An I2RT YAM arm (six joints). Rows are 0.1 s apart.
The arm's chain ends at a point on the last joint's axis. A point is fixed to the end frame.
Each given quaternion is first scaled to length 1.
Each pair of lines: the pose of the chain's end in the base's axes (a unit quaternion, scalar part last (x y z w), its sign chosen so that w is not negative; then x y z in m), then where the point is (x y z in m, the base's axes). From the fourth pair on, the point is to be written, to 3 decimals.
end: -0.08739 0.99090 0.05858 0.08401 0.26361 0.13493 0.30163
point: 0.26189 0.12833 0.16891
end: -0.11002 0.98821 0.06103 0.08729 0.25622 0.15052 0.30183
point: 0.25602 0.14413 0.16909
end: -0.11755 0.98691 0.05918 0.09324 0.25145 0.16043 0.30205
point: 0.25311 0.15359 0.16935
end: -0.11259 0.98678 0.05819 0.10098 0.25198 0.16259 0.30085
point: 0.256 0.156 0.168
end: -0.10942 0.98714 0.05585 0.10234 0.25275 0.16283 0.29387
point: 0.257 0.156 0.161
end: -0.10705 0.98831 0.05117 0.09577 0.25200 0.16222 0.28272
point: 0.254 0.154 0.150
